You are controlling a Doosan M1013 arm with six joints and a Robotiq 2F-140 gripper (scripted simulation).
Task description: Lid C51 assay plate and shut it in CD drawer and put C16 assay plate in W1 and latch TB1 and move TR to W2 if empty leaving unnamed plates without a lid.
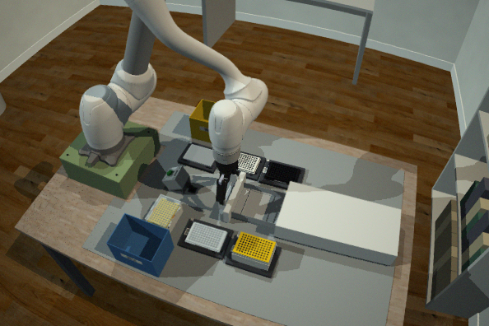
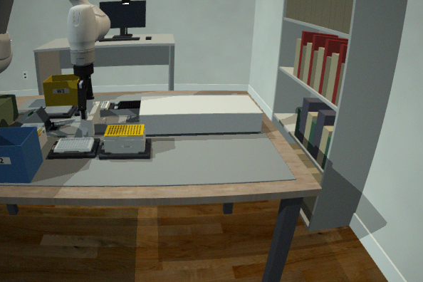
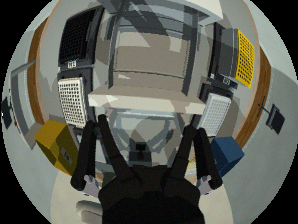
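Right now the grey plate lid is 18 cm behind my hand, 17 cm to the left of it and 3 cm below it. The rest, counted from my hand: black plate: 17 cm ahead, 18 cm to the left, 3 cm below; green key DONE: 24 cm behind, 1 cm to the left, 2 cm above; cooler drawer: 16 cm ahead, 2 cm below.
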